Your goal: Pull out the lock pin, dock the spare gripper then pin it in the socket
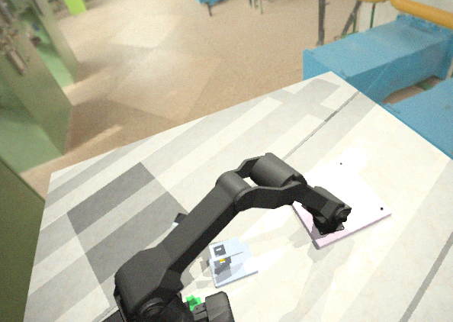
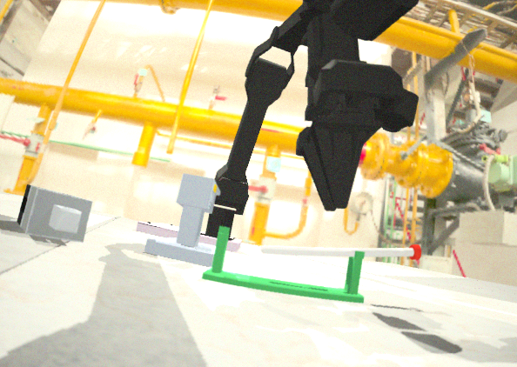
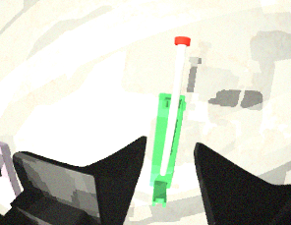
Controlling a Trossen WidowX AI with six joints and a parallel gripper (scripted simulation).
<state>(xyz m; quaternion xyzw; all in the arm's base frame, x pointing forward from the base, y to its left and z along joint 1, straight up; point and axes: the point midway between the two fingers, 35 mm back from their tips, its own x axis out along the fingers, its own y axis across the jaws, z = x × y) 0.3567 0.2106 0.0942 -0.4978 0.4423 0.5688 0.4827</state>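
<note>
My gripper tip is now 10 mm short of the green cradle, 40 mm to the left of it and 50 mm above it. The rest, counted from my gripper tip: spare gripper 40 mm ahead, 270 mm to the right, 60 mm below; then grey mount 80 mm behind, 160 mm to the right, 30 mm below.
</note>
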